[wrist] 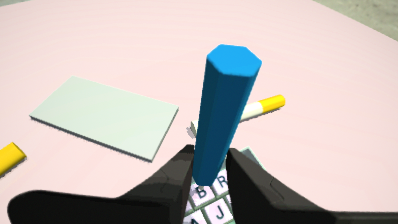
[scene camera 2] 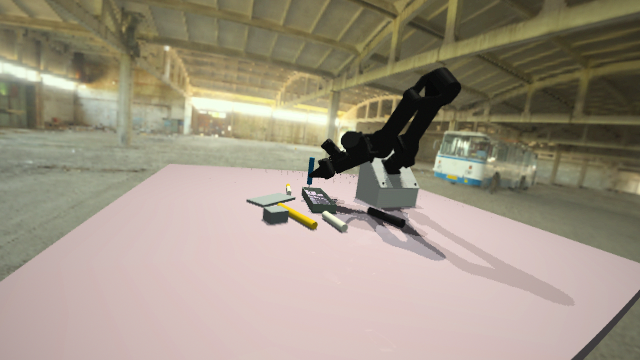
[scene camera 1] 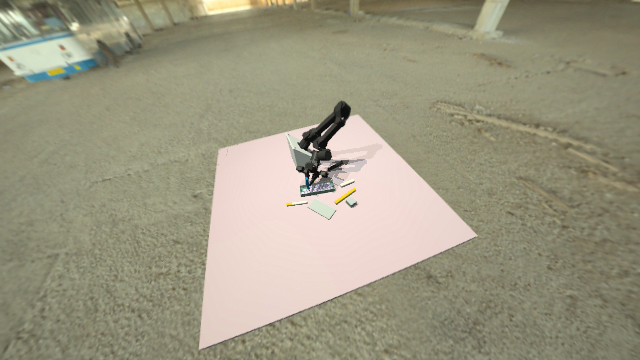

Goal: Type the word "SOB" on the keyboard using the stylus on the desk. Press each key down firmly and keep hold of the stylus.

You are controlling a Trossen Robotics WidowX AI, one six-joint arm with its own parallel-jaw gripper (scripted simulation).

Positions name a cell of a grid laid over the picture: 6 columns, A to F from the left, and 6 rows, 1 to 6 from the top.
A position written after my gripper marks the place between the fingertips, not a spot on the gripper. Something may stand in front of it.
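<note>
My gripper (scene camera 2: C3) is there, and I can see my gripper in the wrist view (wrist: D5) too. There's also a blue stylus (wrist: D2), and with it a flat pale green slab (wrist: C4).
</note>
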